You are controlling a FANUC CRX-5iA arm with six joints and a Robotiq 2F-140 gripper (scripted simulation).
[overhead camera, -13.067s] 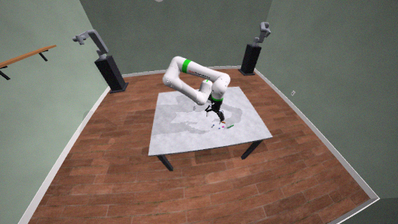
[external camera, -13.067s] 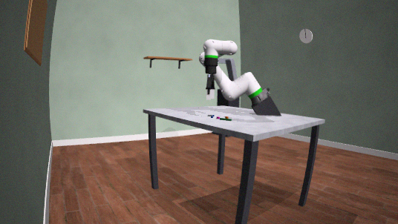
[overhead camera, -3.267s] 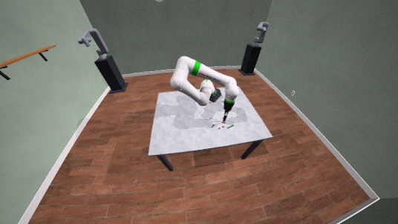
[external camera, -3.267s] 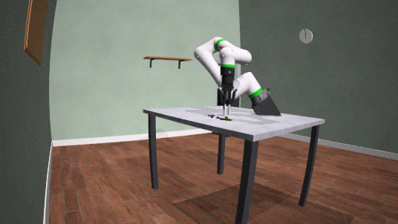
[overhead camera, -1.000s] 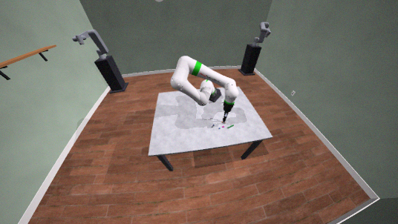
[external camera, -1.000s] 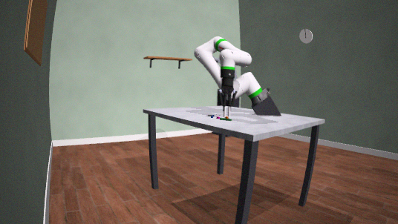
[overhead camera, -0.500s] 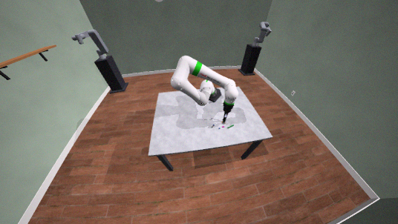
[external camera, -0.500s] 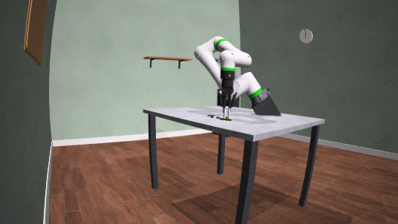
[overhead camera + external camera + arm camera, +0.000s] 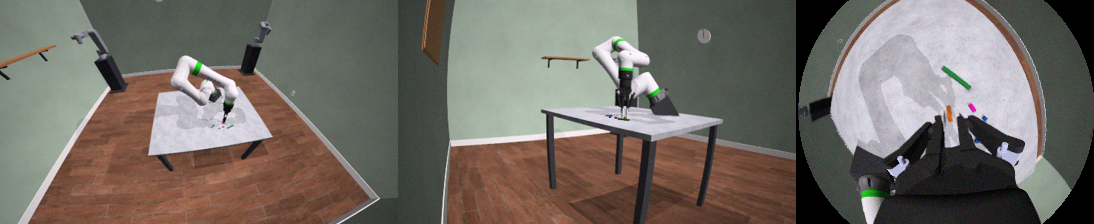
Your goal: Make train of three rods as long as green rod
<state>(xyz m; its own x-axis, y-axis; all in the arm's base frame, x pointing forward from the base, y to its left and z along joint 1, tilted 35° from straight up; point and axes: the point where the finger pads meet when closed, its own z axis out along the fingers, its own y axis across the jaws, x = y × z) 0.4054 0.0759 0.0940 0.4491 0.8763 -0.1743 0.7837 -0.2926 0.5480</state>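
Right now my hand is 3 cm above the orange rod. Round my hand: green rod (7 cm ahead, 6 cm to the left, 3 cm below); then grey rod (13 cm to the right, 3 cm below, 2 cm ahead); then magenta rod (5 cm ahead, 3 cm below, 2 cm to the right).
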